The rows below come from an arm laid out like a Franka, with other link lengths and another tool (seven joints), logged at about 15 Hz.
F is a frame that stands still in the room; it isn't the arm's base.
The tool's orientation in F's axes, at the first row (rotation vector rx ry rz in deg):
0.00, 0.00, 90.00
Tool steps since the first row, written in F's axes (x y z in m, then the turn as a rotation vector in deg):
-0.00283, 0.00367, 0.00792, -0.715, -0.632, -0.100
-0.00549, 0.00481, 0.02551, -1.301, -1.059, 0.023
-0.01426, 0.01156, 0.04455, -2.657, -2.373, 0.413
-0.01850, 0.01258, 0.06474, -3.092, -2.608, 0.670
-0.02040, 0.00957, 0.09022, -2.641, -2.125, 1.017
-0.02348, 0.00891, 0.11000, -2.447, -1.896, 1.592
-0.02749, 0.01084, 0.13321, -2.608, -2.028, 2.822
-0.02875, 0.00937, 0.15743, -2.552, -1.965, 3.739
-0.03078, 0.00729, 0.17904, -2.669, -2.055, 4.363
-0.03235, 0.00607, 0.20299, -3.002, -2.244, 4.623
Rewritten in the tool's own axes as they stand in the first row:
0.00367, 0.00283, 0.00792, -0.632, 0.715, -0.100
0.00481, 0.00549, 0.02551, -1.059, 1.301, 0.023
0.01156, 0.01426, 0.04455, -2.373, 2.657, 0.413
0.01258, 0.01850, 0.06474, -2.608, 3.092, 0.670
0.00957, 0.02040, 0.09022, -2.125, 2.641, 1.017
0.00891, 0.02348, 0.11000, -1.896, 2.447, 1.592
0.01084, 0.02749, 0.13321, -2.028, 2.608, 2.822
0.00937, 0.02875, 0.15743, -1.965, 2.552, 3.739
0.00729, 0.03078, 0.17904, -2.055, 2.669, 4.363
0.00607, 0.03235, 0.20299, -2.244, 3.002, 4.623

